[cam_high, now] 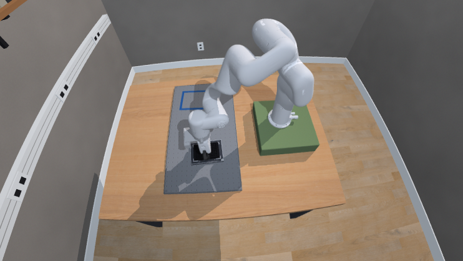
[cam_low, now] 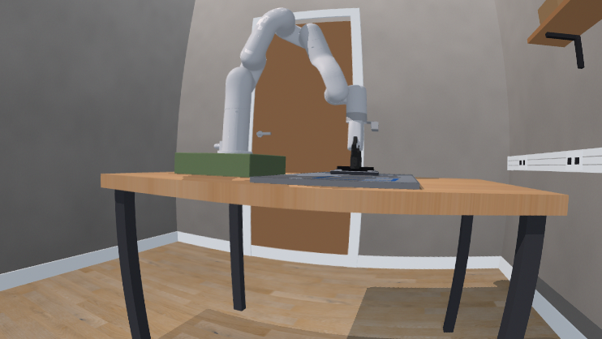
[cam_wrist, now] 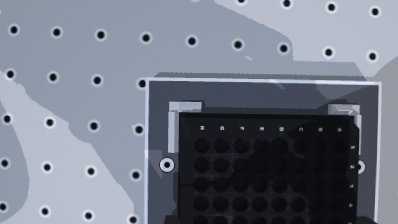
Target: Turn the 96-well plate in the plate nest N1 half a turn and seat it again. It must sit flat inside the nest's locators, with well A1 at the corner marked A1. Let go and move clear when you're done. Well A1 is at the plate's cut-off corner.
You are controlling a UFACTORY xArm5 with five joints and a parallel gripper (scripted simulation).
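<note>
My hand is 20 mm above the plate nest N1. Also, from my hand: black 96-well plate 10 mm below.
</note>
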